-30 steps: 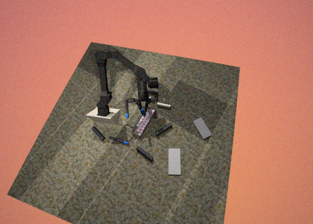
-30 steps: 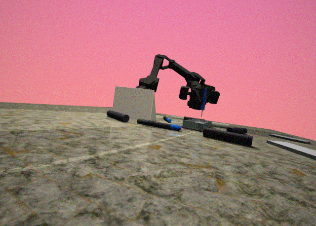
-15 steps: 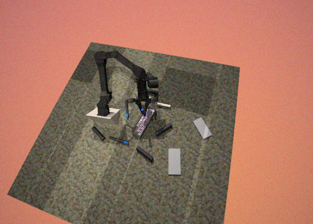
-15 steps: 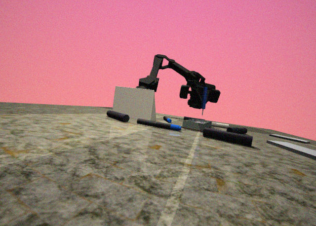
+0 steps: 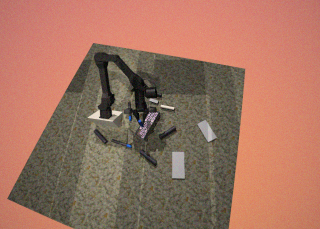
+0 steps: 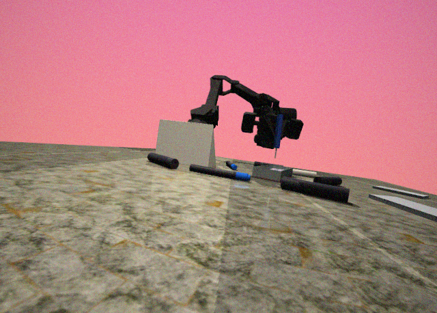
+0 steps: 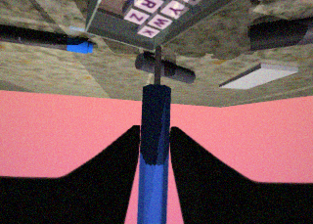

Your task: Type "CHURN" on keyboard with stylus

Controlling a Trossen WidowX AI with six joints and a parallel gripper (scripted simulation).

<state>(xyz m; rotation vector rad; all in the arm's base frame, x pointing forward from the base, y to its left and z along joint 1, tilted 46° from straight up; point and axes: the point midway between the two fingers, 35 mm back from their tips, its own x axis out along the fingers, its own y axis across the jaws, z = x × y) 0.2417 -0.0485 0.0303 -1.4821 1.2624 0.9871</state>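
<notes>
Right now the white cylinder is 140 mm ahead of my gripper tip, 170 mm to the left of it and 100 mm below it. The rest, counted from my gripper tip: grey block: 40 mm ahead, 210 mm to the left, 100 mm below; then blue stylus: 10 mm below.
</notes>
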